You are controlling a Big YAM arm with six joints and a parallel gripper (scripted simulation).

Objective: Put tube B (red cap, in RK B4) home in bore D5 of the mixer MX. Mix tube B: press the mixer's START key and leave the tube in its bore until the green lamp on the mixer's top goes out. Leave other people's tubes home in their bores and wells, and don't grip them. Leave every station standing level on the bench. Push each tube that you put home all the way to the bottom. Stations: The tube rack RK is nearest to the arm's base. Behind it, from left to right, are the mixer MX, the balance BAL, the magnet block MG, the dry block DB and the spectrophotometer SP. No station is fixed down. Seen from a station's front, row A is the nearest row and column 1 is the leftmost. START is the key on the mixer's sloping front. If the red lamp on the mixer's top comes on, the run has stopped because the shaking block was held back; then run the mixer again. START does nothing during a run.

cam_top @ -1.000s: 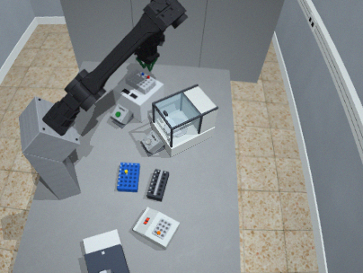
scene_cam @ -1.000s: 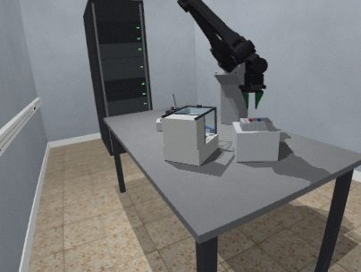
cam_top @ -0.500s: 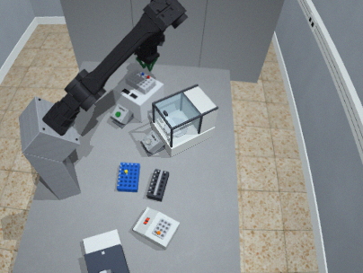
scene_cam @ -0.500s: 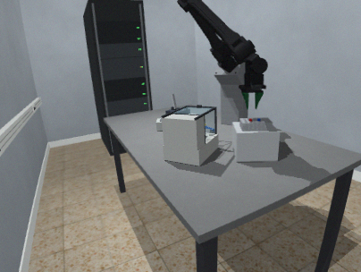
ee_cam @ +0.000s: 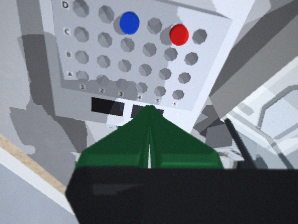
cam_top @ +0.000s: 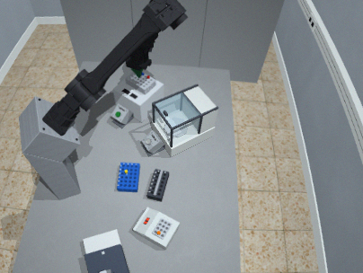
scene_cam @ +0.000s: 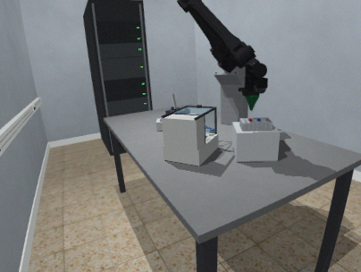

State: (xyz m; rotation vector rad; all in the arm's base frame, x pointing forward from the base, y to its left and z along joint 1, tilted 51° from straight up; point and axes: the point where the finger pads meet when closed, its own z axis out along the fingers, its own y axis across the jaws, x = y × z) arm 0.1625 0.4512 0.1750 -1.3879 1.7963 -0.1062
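My hand is 5 cm past the green start key, 15 cm to the left of it and 15 cm above it. Round my hand: grey bore block: 1 cm behind, 3 cm to the left, 7 cm below; then blue-capped tube: 1 cm behind, 5 cm to the left, 6 cm below; then yellow-capped tube: 13 cm ahead, 40 cm to the right, 19 cm below.
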